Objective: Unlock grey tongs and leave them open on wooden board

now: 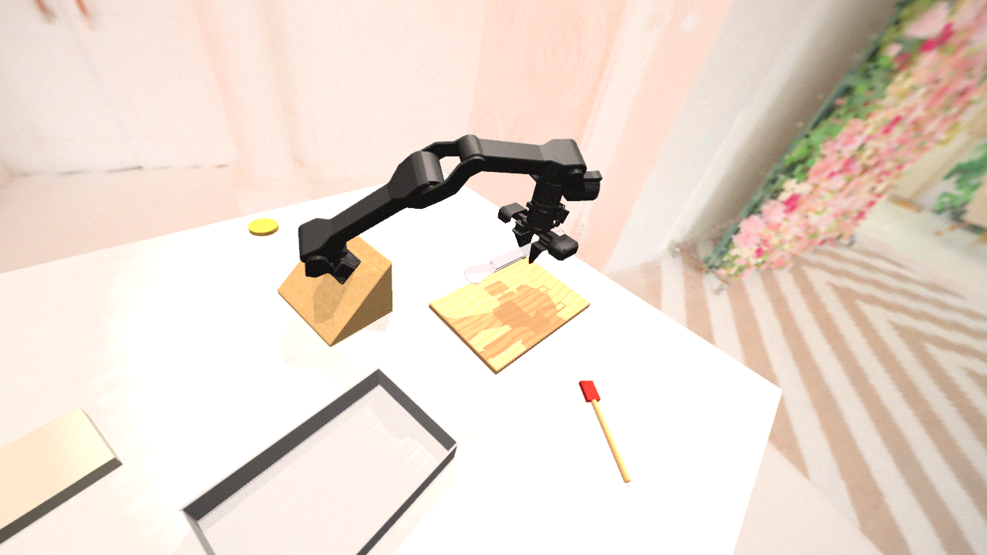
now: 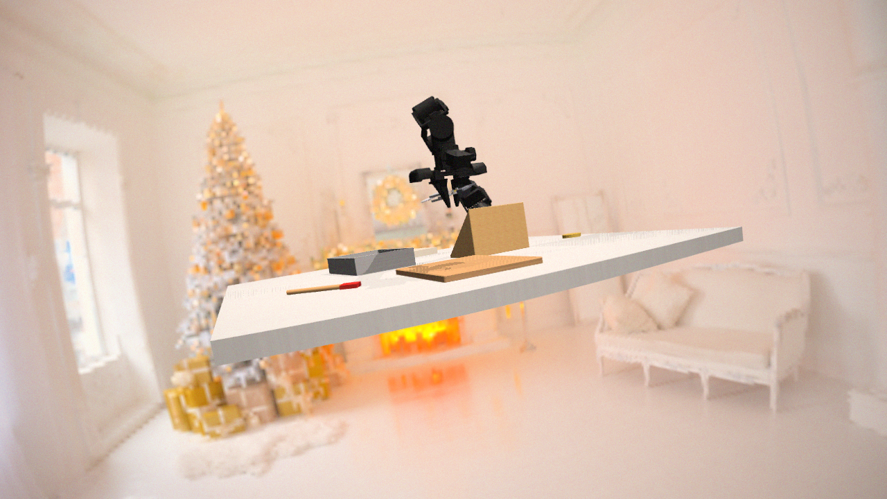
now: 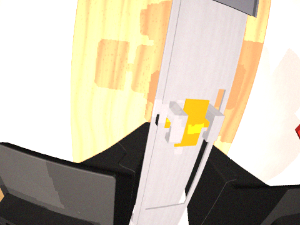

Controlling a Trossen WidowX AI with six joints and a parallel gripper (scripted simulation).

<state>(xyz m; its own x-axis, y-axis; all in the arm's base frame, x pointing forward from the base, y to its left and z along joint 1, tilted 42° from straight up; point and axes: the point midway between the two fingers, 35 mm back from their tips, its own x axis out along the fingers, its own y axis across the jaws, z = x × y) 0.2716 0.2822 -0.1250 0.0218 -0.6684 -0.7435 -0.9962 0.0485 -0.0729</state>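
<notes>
The wooden board is 15 cm below my gripper tip. Also, from my gripper tip: roasting tin (52 cm to the right, 13 cm below, 7 cm ahead); then yellow lock piece (4 cm above, 3 cm to the left); then beige slab (81 cm to the right, 22 cm behind, 14 cm below).
</notes>
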